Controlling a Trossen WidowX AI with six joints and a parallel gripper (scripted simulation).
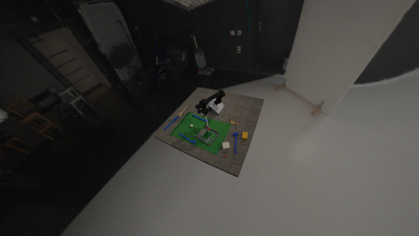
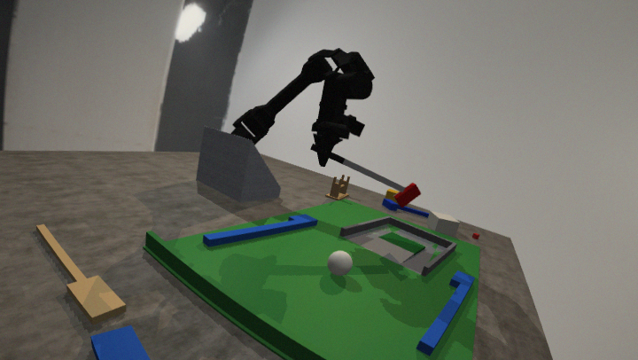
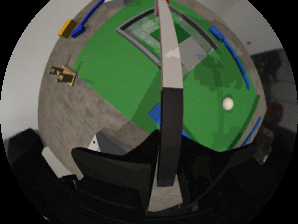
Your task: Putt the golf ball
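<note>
Right now my gripper tip is 9 cm short of the red putter and 8 cm to the right of it. Round my gripper tip: white golf ball: 17 cm ahead, 16 cm to the right, 12 cm below; then tan wooden piece: 11 cm behind, 35 cm to the left, 11 cm below; then green mat: 17 cm ahead, 2 cm to the right, 14 cm below.
</note>
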